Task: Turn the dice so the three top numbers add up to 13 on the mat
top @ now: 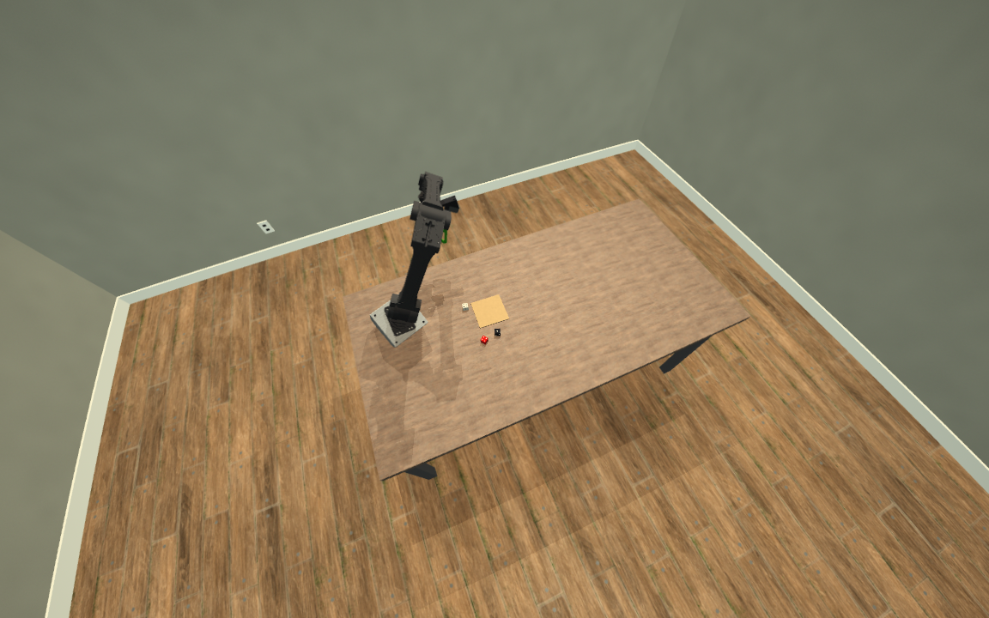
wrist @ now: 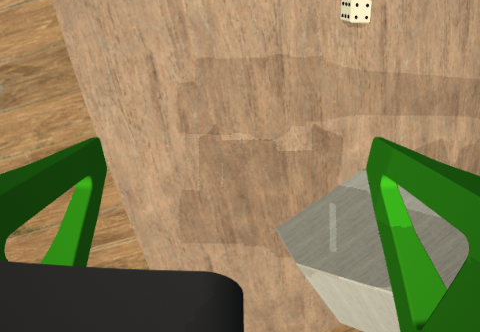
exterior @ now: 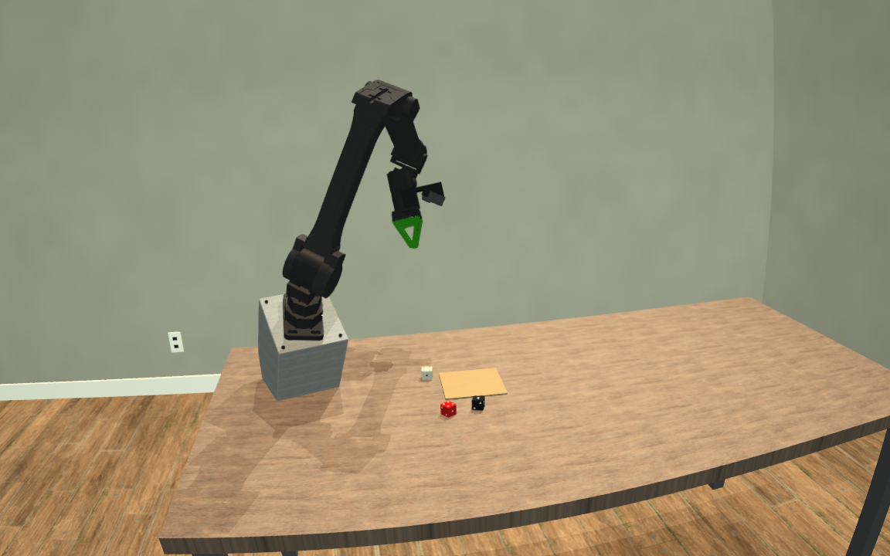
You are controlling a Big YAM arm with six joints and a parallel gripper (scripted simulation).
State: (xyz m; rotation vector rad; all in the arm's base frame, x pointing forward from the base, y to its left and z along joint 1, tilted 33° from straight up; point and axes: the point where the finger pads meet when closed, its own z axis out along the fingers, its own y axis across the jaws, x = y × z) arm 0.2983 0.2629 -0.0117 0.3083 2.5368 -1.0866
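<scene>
Now: the black die 390 mm to the right of my hand, 270 mm below it and 30 mm ahead of it. Also, from my hand: tan mat (280 mm below, 270 mm to the right, 60 mm ahead); then white die (270 mm below, 200 mm to the right, 30 mm behind); then red die (400 mm to the right, 270 mm below, 40 mm behind).
</scene>
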